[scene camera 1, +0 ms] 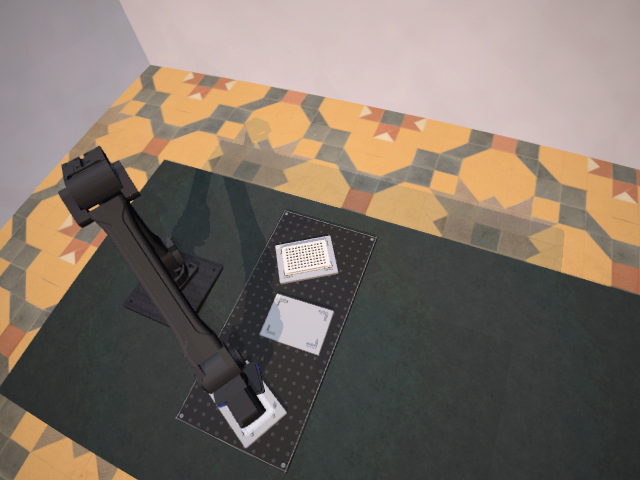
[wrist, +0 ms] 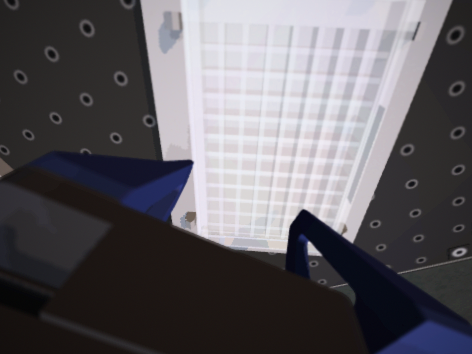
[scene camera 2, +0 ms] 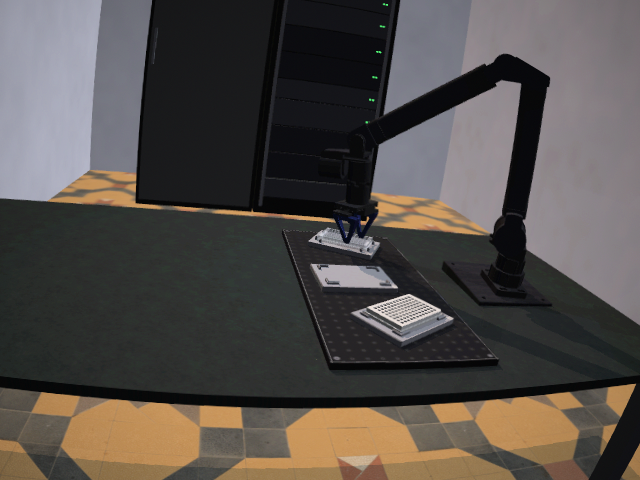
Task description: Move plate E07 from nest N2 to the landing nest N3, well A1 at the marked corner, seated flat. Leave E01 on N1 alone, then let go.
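Note:
A clear well plate (scene camera 1: 268,408) (scene camera 2: 330,236) (wrist: 280,125) lies on a white nest (scene camera 1: 249,441) (scene camera 2: 369,253) (wrist: 167,90) at one end of the board. My gripper (scene camera 1: 239,387) (scene camera 2: 354,238) (wrist: 244,195) is open and empty, low over this plate. In the wrist view, one fingertip shows beside the plate's left edge and the other overlaps its near right part; the exact height is unclear. The middle nest (scene camera 1: 298,324) (scene camera 2: 356,277) is bare, with corner brackets. A cream plate (scene camera 1: 306,256) (scene camera 2: 405,311) sits on the third nest (scene camera 1: 310,277) (scene camera 2: 381,326). Plate and nest labels are unreadable.
The nests stand on a dark perforated board (scene camera 1: 356,253) (scene camera 2: 336,348) (wrist: 75,120) on the dark green table (scene camera 1: 439,361) (scene camera 2: 180,310). The arm's base plate (scene camera 1: 206,276) (scene camera 2: 465,281) is beside the board. A black rack cabinet (scene camera 2: 206,103) stands behind the table.

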